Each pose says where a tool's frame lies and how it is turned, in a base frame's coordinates. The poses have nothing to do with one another.
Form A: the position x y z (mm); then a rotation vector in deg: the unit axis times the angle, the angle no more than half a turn.
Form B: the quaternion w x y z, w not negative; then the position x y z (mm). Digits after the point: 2 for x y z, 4 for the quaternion.
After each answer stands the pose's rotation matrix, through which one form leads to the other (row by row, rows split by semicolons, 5 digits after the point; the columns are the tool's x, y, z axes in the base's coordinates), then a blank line. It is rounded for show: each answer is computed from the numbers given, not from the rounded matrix.
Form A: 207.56, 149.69, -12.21, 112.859, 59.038, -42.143
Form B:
0.3895, 0.7748, 0.4053, -0.2893, 207.56, 149.69, -12.21
0.50402 0.85345 -0.13264; 0.40273 -0.36809 -0.83804; -0.76405 0.36897 -0.52923

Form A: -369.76, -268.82, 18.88, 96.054, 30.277, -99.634
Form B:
0.3283, 0.6404, 0.2019, -0.6643, -369.76, -268.82, 18.88
0.03589 0.69476 -0.71835; -0.17761 -0.70293 -0.68872; -0.98345 0.15230 0.09817

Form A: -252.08, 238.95, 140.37, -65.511, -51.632, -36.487
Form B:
0.7006, -0.5134, -0.4046, -0.2860, -252.08, 238.95, 140.37
0.50899 0.81620 -0.27340; 0.01480 0.30927 0.95086; 0.86065 -0.48802 0.14533

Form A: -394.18, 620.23, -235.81, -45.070, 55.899, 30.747
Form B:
0.7765, -0.3636, 0.4509, 0.2480, -394.18, 620.23, -235.81
0.47035 -0.71304 0.51995; 0.05733 0.61264 0.78828; -0.88062 -0.34096 0.32904

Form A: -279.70, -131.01, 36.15, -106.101, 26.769, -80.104
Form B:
0.3777, -0.7244, 0.1828, -0.5469, -279.70, -131.01, 36.15
0.33495 0.14839 0.93048; -0.67799 -0.64781 0.34737; 0.65432 -0.74721 -0.11638

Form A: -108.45, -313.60, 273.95, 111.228, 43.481, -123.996
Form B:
0.0684, 0.6446, 0.2520, -0.7186, -108.45, -313.60, 273.95
-0.15968 0.42315 -0.89188; 0.22653 -0.86366 -0.45032; -0.96083 -0.27394 0.04205

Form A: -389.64, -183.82, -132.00, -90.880, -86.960, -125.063
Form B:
0.0229, -0.5122, -0.4901, -0.7049, -389.64, -183.82, -132.00
-0.47420 0.53440 0.69968; 0.46983 -0.51849 0.71444; 0.74458 0.66752 -0.00521

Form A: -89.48, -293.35, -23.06, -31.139, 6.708, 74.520
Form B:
0.7602, -0.2496, 0.0538, 0.5974, -89.48, -293.35, -23.06
0.28035 -0.93516 -0.21653; 0.88145 0.16149 0.44380; -0.38006 -0.31529 0.86957

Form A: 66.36, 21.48, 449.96, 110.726, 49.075, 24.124
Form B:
0.4734, 0.7898, 0.3500, 0.1721, 66.36, 21.48, 449.96
0.69572 0.39002 0.60321; 0.71584 -0.30677 -0.62727; -0.05960 0.86820 -0.49262

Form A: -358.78, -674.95, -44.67, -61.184, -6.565, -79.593
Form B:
0.6387, -0.4679, -0.0502, -0.6087, -358.78, -674.95, -44.67
0.25386 0.82461 0.50555; -0.73063 -0.17902 0.65889; 0.63383 -0.53664 0.55703

